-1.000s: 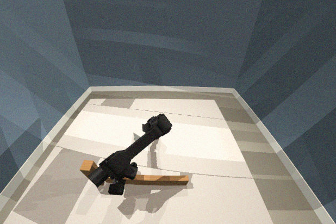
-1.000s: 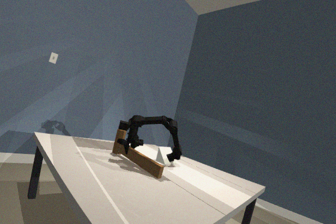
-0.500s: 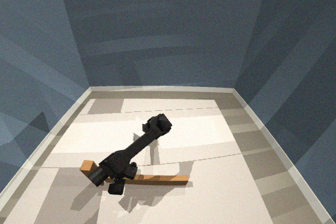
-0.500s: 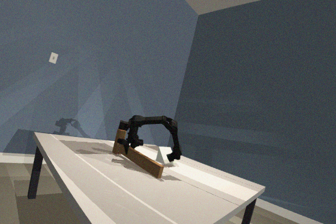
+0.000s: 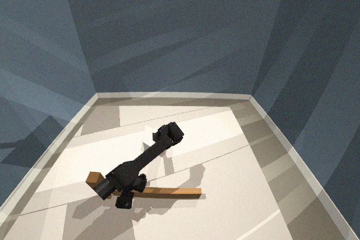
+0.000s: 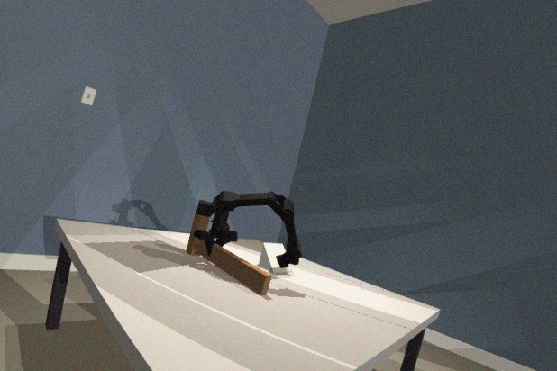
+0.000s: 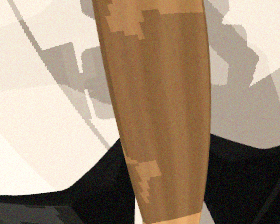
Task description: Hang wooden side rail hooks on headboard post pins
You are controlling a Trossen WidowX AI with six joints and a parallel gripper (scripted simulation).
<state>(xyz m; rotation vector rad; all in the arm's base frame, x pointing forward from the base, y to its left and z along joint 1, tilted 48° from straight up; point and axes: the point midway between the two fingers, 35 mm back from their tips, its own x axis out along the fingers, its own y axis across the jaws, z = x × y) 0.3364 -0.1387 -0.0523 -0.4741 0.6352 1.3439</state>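
The headboard post is 2 cm behind my gripper tip, 14 cm to the right of it and 4 cm above it.
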